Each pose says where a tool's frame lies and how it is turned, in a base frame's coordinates. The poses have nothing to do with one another.
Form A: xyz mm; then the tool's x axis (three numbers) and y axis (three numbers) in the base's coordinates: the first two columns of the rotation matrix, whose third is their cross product.
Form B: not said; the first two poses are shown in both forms.
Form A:
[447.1 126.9 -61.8 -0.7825 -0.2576 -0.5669 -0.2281 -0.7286 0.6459]
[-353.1 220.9 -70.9 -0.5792 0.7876 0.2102 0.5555 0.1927 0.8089]
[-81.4 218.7 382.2 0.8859 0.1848 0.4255 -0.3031 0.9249 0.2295]
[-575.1 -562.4 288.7 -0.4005 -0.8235 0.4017 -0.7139 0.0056 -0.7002]
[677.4 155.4 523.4 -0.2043 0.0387 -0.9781 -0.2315 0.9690 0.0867]
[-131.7 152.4 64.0 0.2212 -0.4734 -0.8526 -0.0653 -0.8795 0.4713]
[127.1 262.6 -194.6 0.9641 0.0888 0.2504 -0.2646 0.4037 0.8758]
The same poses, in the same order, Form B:
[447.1 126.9 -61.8], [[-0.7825 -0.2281 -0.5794], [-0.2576 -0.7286 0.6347], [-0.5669 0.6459 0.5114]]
[-353.1 220.9 -70.9], [[-0.5792 0.5555 0.5966], [0.7876 0.1927 0.5853], [0.2102 0.8089 -0.5491]]
[-81.4 218.7 382.2], [[0.8859 -0.3031 -0.3511], [0.1848 0.9249 -0.3323], [0.4255 0.2295 0.8754]]
[-575.1 -562.4 288.7], [[-0.4005 -0.7139 0.5744], [-0.8235 0.0056 -0.5672], [0.4017 -0.7002 -0.5901]]
[677.4 155.4 523.4], [[-0.2043 -0.2315 0.9511], [0.0387 0.9690 0.2441], [-0.9781 0.0867 -0.1890]]
[-131.7 152.4 64.0], [[0.2212 -0.0653 -0.9730], [-0.4734 -0.8795 -0.0486], [-0.8526 0.4713 -0.2255]]
[127.1 262.6 -194.6], [[0.9641 -0.2646 -0.0233], [0.0888 0.4037 -0.9106], [0.2504 0.8758 0.4127]]

